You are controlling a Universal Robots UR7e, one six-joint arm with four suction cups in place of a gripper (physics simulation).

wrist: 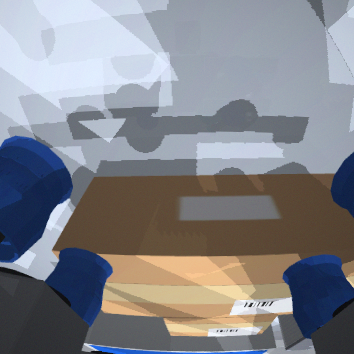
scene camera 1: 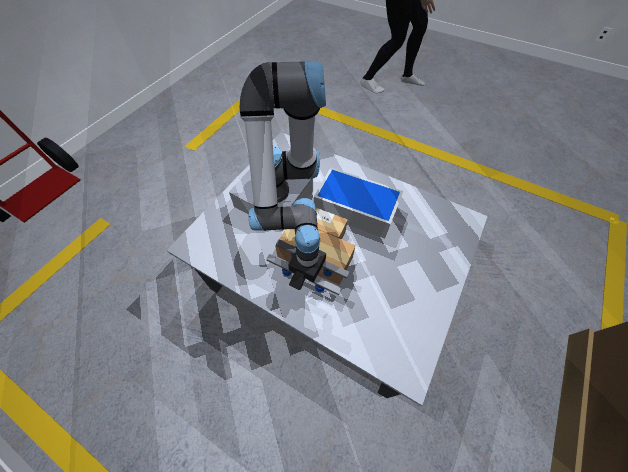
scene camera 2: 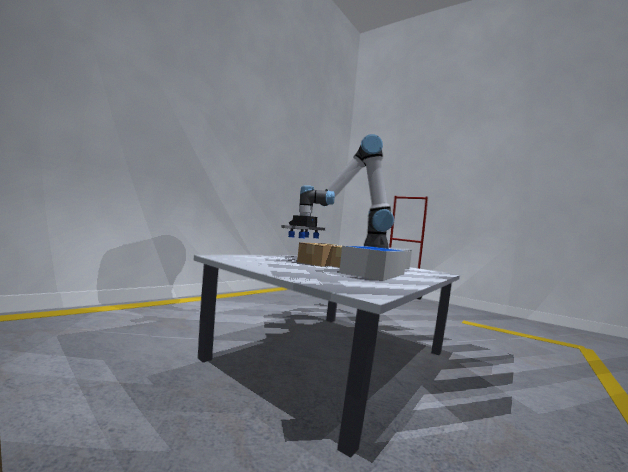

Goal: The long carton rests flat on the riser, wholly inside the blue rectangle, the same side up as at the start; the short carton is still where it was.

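Places are measured from the arm's base along level axes (x right, y ahead, z up), in metres.
Pixels of known places: hand, tool point: (wrist: 197, 235) (scene camera 2: 303, 237).
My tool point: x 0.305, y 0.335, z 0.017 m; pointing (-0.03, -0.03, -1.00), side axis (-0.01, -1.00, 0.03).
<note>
Ahead of a thing's pixels: the offset from my tool point to its top centre. Level surfaces: height alone.
The long carton {dx -0.131, dy -0.031, dz -0.023 m} (scene camera 1: 336, 247) (scene camera 2: 312, 253) (wrist: 125, 215) lies on the table beside the riser; in the wrist view its shaded side bears a grey label and its lit top has a tape strip and barcode. The short carton {dx -0.258, dy -0.035, dz -0.023 m} (scene camera 1: 337, 226) (scene camera 2: 335, 256) (wrist: 187, 328) is between it and the riser {dx -0.452, dy +0.032, dz -0.006 m} (scene camera 1: 362, 221) (scene camera 2: 359, 263) (wrist: 130, 330). The blue rectangle (scene camera 1: 360, 192) (scene camera 2: 373, 248) (wrist: 175, 351) on the riser bears no carton. My gripper (scene camera 1: 307, 268) (scene camera 2: 304, 233) (wrist: 195, 237) is open, its cups apart from and above the long carton, offset toward its side away from the riser.
The white table {dz -0.126 m} (scene camera 1: 406, 345) (scene camera 2: 284, 276) carries the arm's base. A red hand truck (scene camera 1: 43, 195) (scene camera 2: 410, 239) stands on the floor. A person (scene camera 1: 401, 38) stands beyond the yellow floor line. A brown box (scene camera 1: 609, 395) is at the lower right in scene camera 1.
</note>
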